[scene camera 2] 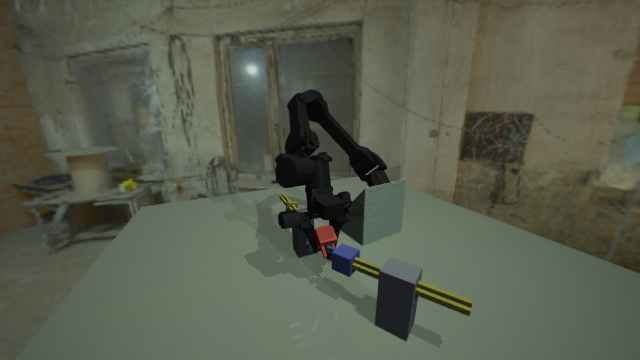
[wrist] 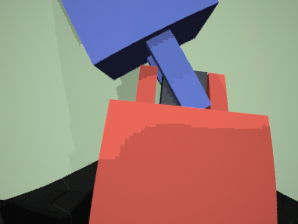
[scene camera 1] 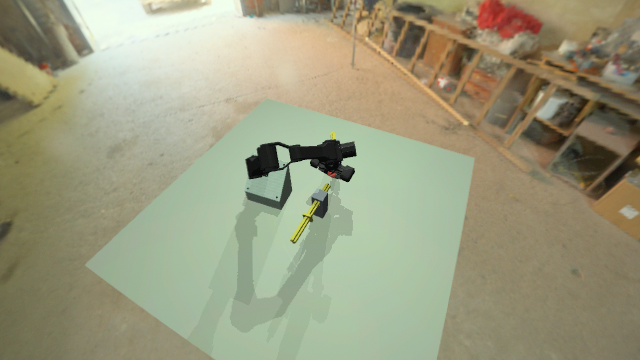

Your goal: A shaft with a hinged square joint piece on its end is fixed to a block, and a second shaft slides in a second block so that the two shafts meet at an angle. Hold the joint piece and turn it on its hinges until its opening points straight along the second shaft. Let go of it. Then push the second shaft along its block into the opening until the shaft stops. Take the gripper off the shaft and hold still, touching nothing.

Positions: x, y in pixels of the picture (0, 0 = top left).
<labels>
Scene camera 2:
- my gripper: 324, 250
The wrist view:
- my gripper: 168, 170
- red joint piece: 153, 156
</labels>
